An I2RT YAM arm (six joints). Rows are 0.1 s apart.
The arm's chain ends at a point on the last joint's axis. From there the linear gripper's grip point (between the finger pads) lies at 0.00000 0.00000 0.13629 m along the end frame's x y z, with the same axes.
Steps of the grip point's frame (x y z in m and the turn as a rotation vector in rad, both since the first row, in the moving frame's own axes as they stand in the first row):
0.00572 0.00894 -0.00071 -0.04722 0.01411 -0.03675
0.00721 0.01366 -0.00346 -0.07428 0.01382 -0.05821
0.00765 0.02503 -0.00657 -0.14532 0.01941 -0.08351
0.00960 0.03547 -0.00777 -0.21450 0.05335 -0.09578
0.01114 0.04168 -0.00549 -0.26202 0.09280 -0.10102
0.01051 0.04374 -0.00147 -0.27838 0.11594 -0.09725
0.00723 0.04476 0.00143 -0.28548 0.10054 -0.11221
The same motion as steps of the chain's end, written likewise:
0.00368 0.00254 -0.00054 -0.04722 0.01411 -0.03675
0.00503 0.00361 -0.00307 -0.07428 0.01382 -0.05821
0.00419 0.00543 -0.00511 -0.14532 0.01941 -0.08351
0.00101 0.00686 -0.00446 -0.21450 0.05335 -0.09578
-0.00311 0.00712 -0.00026 -0.26202 0.09280 -0.10102
-0.00686 0.00719 0.00468 -0.27838 0.11594 -0.09725
-0.00840 0.00729 0.00762 -0.28548 0.10054 -0.11221

